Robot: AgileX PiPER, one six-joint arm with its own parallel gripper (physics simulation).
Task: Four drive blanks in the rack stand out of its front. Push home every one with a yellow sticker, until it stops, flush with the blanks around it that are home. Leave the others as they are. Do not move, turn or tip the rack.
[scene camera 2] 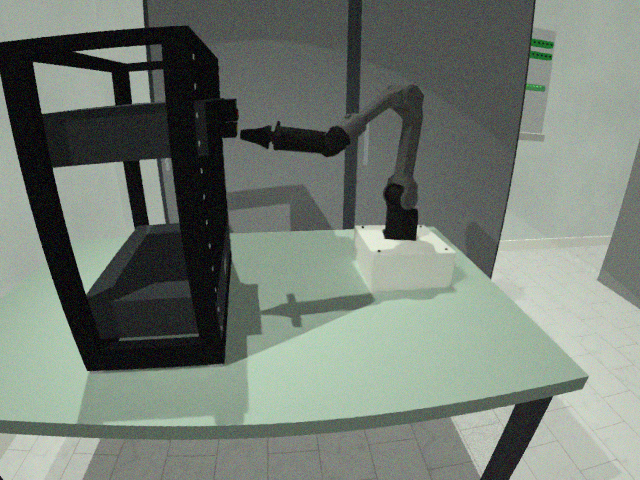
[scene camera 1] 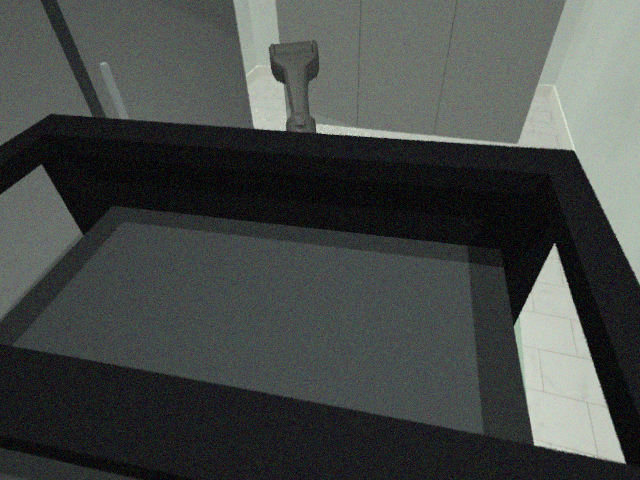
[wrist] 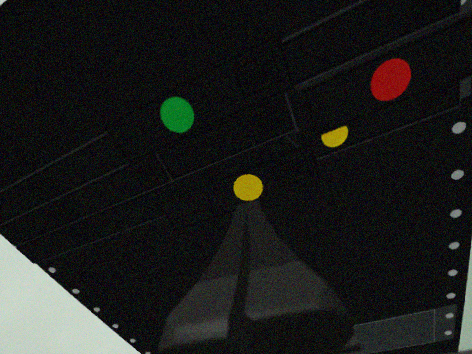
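Note:
The black rack [scene camera 1: 361, 152] [scene camera 2: 188, 206] stands upright on the table, its front toward the arm. In the wrist view its dark front shows four stickers: a green sticker [wrist: 177, 114] at left, a yellow sticker [wrist: 248, 187] at centre, a half-covered yellow sticker [wrist: 335, 136] to the right, and a red sticker [wrist: 391, 79] above that one. Dark blanks [scene camera 2: 228, 111] stand out of the rack's front in scene camera 2; their separate depths are hard to tell. My gripper [scene camera 2: 241, 134] [wrist: 252, 213] is shut and empty. Its tips appear just below the centre yellow sticker, with a small gap before the blanks.
The green table [scene camera 2: 330, 372] carries the rack and the white base block [scene camera 2: 408, 271] of the arm. A grey box-like unit [scene camera 2: 149, 310] sits low in the rack. Dark panels stand behind the table. The rack's top frame hides my gripper in scene camera 1.

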